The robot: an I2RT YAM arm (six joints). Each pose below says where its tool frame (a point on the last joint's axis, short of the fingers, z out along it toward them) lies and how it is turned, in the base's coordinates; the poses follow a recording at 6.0 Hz.
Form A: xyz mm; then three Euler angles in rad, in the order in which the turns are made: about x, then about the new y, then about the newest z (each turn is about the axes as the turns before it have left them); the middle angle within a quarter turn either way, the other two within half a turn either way.
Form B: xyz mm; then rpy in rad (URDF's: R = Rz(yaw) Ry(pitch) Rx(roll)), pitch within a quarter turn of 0, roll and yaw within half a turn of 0. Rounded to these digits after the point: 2 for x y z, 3 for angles.
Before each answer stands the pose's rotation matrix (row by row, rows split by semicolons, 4 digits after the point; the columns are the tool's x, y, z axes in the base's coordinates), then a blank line. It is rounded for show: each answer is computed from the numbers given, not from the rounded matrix.
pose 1, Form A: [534.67, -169.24, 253.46, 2.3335, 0.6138, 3.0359]
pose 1, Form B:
-0.8129 -0.0862 0.5760; -0.4870 0.6431 -0.5910; -0.3194 -0.7609 -0.5648

[534.67, -169.24, 253.46, -2.209, 0.325, -2.602]
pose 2, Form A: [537.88, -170.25, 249.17, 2.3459, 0.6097, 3.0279]
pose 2, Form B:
-0.8145 -0.0930 0.5726; -0.4858 0.6489 -0.5856; -0.3171 -0.7552 -0.5737

[537.88, -170.25, 249.17, -2.220, 0.323, -2.604]
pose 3, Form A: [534.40, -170.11, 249.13, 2.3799, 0.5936, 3.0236]
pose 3, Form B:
-0.8232 -0.0976 0.5593; -0.4685 0.6732 -0.5721; -0.3207 -0.7330 -0.5999

[534.40, -170.11, 249.13, -2.257, 0.326, -2.624]
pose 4, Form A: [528.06, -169.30, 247.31, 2.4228, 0.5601, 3.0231]
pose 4, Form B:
-0.8413 -0.1002 0.5313; -0.4363 0.7060 -0.5579; -0.3192 -0.7011 -0.6376

[528.06, -169.30, 247.31, -2.309, 0.325, -2.663]
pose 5, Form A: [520.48, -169.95, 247.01, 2.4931, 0.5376, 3.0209]
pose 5, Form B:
-0.8527 -0.1034 0.5121; -0.4030 0.7540 -0.5188; -0.3324 -0.6487 -0.6846

[520.48, -169.95, 247.01, -2.383, 0.339, -2.700]
